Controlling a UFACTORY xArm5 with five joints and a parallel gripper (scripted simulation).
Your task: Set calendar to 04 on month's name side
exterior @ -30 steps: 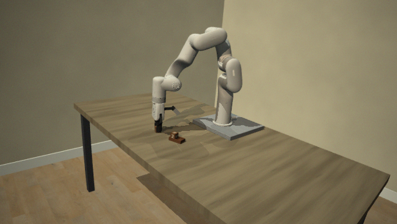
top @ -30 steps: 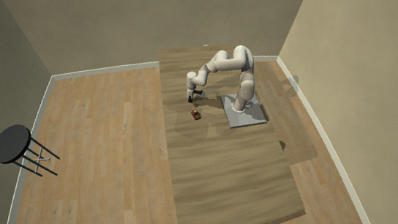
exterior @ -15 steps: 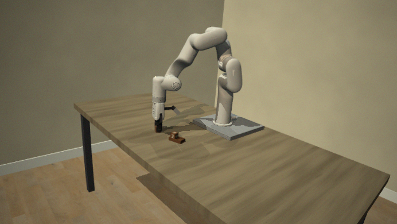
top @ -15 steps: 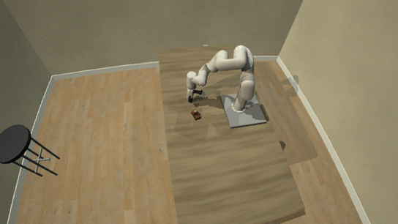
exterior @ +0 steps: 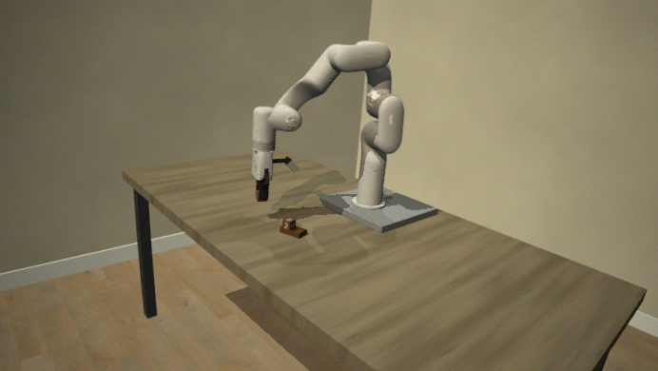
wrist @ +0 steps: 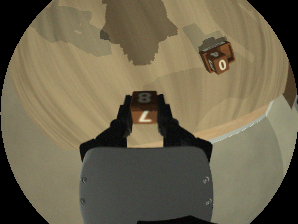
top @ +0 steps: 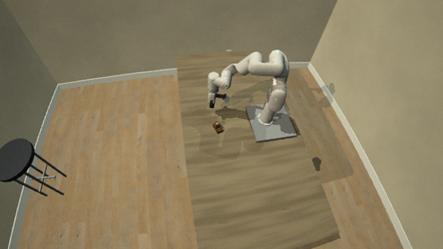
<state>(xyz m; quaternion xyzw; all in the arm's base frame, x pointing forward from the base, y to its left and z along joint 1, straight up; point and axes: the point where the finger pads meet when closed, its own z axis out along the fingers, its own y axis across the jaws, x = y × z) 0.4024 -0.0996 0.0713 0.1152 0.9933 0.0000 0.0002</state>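
My hand is 150 mm to the right of the brown tray, 90 mm above it and 30 mm past it.
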